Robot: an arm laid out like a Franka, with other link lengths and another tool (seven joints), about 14 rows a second.
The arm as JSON. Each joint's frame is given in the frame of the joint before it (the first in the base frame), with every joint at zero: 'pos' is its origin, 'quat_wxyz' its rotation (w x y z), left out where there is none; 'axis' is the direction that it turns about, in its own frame. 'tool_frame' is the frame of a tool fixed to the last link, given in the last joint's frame.
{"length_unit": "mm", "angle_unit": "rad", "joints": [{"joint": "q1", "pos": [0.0, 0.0, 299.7], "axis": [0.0, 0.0, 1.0]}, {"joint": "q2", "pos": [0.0, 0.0, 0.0], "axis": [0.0, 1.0, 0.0]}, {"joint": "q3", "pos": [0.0, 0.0, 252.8], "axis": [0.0, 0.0, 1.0]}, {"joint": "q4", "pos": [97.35, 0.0, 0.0], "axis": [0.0, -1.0, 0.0]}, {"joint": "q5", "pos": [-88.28, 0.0, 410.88], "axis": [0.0, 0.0, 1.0]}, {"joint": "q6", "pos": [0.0, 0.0, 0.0], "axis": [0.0, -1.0, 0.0]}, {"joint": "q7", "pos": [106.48, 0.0, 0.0], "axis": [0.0, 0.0, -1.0]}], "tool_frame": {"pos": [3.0, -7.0, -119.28], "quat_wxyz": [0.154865, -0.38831, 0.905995, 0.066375]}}
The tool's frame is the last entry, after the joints.
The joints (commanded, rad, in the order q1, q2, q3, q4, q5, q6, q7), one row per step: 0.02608, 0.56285, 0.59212, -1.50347, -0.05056, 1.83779, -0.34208; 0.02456, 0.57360, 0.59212, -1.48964, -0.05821, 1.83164, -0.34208; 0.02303, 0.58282, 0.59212, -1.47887, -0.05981, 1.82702, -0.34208; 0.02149, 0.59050, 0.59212, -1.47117, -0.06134, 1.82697, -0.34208; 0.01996, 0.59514, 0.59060, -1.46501, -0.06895, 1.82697, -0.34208; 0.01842, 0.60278, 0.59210, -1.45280, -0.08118, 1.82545, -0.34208; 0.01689, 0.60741, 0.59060, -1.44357, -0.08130, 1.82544, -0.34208; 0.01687, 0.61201, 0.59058, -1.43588, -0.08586, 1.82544, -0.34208; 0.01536, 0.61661, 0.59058, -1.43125, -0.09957, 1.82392, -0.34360; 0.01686, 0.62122, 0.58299, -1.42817, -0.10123, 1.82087, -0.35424; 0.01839, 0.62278, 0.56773, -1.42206, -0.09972, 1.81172, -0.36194; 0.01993, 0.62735, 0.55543, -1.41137, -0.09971, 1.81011, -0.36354; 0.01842, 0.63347, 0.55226, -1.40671, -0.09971, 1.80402, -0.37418
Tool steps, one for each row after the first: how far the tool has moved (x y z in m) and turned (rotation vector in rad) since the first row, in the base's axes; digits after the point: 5 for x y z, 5 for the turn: 0.00336, -0.00203, -0.00065, -0.00219, 0.00007, -0.00119; 0.00588, -0.00355, -0.00161, -0.00070, 0.00334, -0.00423; 0.00822, -0.00480, -0.00271, 0.00171, 0.00389, -0.00755; 0.01102, -0.00727, -0.00306, -0.00182, -0.00090, -0.00940; 0.01441, -0.00874, -0.00202, -0.00502, -0.00898, -0.00861; 0.01764, -0.01082, -0.00079, -0.00169, -0.01199, -0.01427; 0.01969, -0.01146, -0.00007, -0.00151, -0.01629, -0.01511; 0.02171, -0.01364, -0.00110, -0.00994, -0.02224, -0.01124; 0.02369, -0.01709, -0.00435, -0.01325, -0.02005, -0.00529; 0.02779, -0.02490, -0.00621, -0.02108, -0.01619, -0.00904; 0.03303, -0.03109, -0.00651, -0.02405, -0.01945, -0.01892; 0.03455, -0.03421, -0.00937, -0.02443, -0.01346, -0.01275
